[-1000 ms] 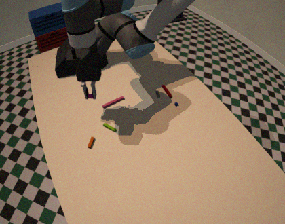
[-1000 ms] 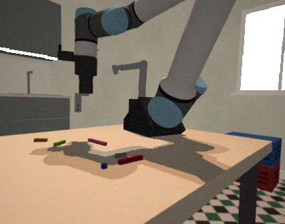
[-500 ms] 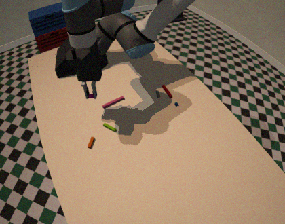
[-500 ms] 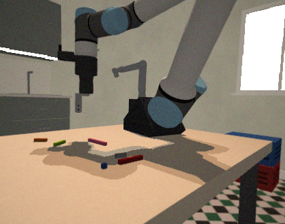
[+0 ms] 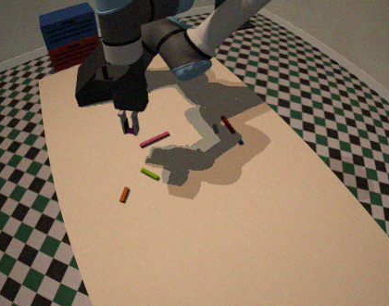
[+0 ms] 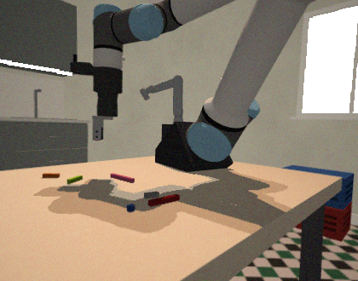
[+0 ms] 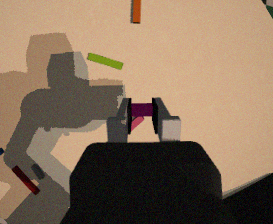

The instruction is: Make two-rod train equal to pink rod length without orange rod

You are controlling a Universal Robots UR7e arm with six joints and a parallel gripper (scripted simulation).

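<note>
The grey rod is 2 cm ahead of my hand, 24 cm to the left of it and 12 cm below it. Also, from my hand: magenta rod (1 cm below); then lime rod (7 cm ahead, 1 cm to the left, 12 cm below); then pink rod (3 cm behind, 7 cm to the left, 12 cm below).
</note>
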